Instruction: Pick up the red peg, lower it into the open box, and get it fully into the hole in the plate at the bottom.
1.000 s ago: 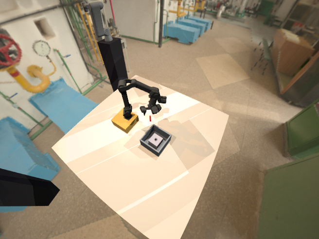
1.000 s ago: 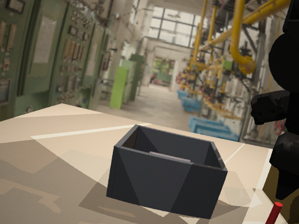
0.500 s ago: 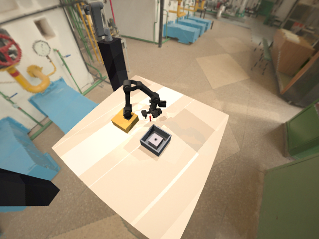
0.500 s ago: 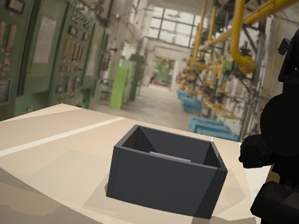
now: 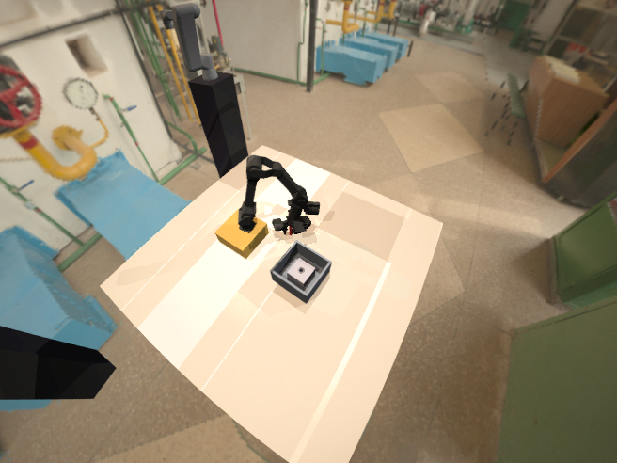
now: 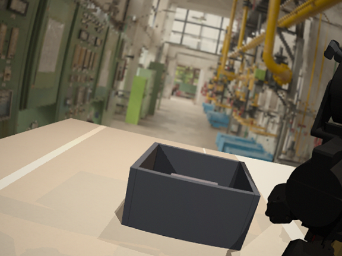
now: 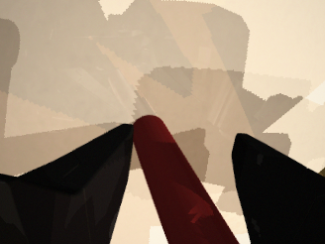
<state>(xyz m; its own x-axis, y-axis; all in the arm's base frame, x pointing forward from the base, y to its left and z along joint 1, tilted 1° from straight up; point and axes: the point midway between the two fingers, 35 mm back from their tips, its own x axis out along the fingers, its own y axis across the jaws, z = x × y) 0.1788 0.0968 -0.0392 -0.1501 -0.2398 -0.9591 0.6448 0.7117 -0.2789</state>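
The light plate lies 170 mm to the right of my gripper tip, 160 mm ahead of it and 40 mm above it. The rest, counted from my gripper tip: red peg: 30 mm above, 10 mm to the left, 10 mm ahead; dark grey box: 170 mm to the right, 160 mm ahead, 20 mm above.
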